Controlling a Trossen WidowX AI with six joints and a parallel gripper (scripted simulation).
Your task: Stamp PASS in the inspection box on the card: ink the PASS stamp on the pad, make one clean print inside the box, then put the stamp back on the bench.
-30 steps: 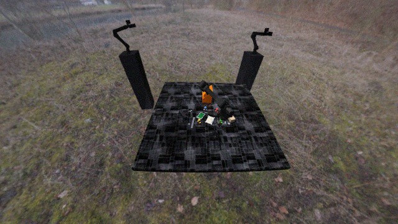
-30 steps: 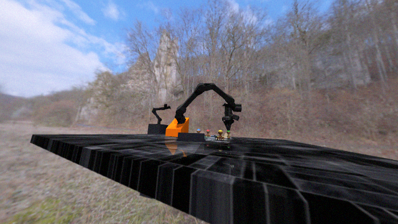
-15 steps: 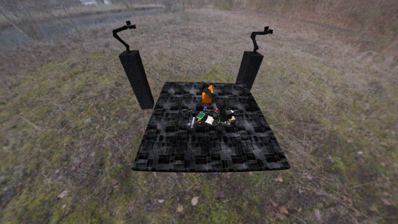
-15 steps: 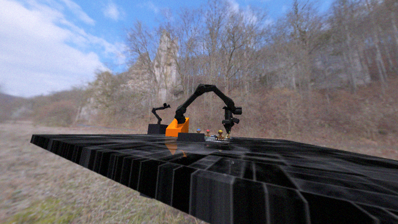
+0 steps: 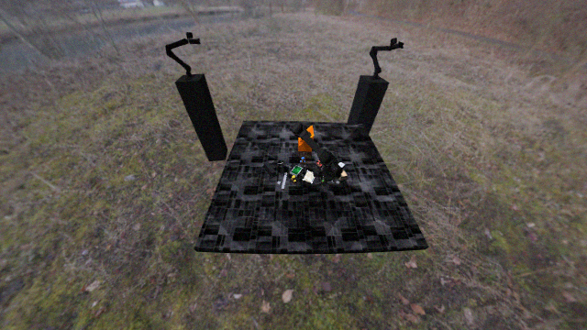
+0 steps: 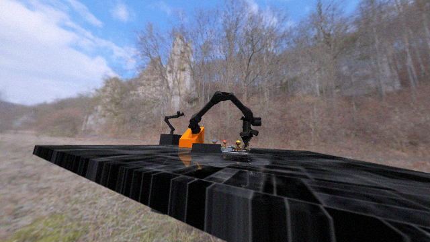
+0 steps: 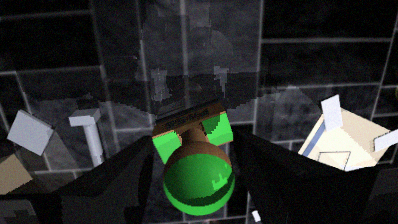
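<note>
My gripper tip is right at the green stamp. From my gripper tip the other things lie so: tan box: 3 cm behind, 14 cm to the left; red stamp: 17 cm behind, 1 cm to the left; cream card: 7 cm behind, 9 cm to the right, 3 cm below.
</note>
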